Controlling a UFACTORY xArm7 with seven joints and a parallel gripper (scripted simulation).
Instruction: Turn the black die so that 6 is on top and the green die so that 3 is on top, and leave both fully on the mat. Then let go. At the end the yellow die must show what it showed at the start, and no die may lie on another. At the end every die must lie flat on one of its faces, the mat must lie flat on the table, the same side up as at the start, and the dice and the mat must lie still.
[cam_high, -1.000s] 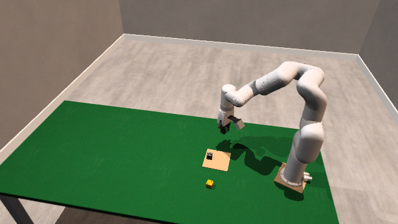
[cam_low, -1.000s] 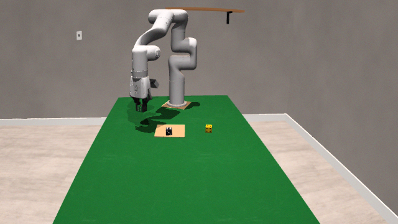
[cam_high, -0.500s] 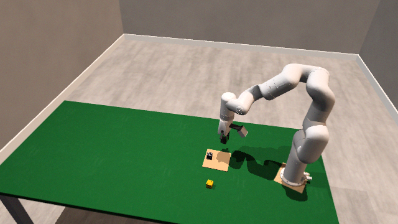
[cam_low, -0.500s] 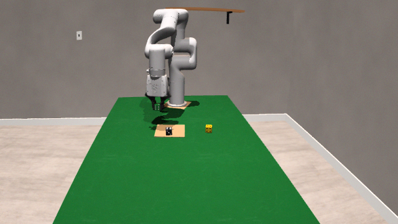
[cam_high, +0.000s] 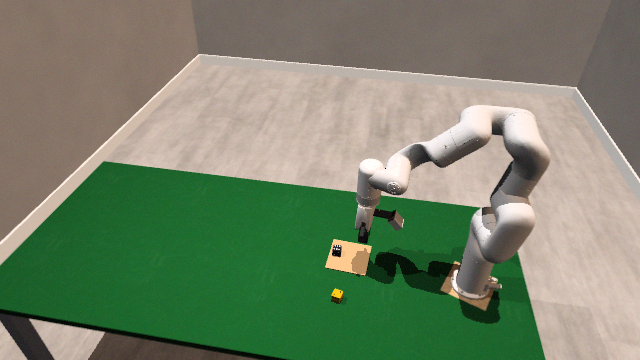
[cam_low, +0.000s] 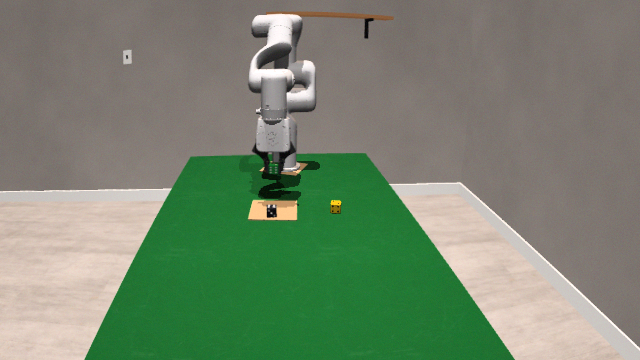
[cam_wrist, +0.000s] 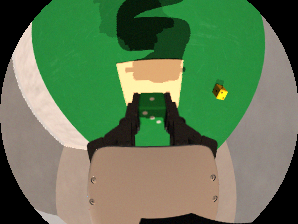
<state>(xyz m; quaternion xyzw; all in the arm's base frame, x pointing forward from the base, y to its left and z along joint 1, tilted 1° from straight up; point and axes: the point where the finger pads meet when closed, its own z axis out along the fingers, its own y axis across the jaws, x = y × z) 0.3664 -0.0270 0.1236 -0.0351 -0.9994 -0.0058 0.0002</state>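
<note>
Now: hand 12 cm above the tan mat and 4 cm short of it. From my hand the other things lie so: green die 1 cm below; then yellow die 18 cm to the left, 11 cm below, 5 cm ahead; then black die 11 cm below, 9 cm ahead, 1 cm to the right.
</note>
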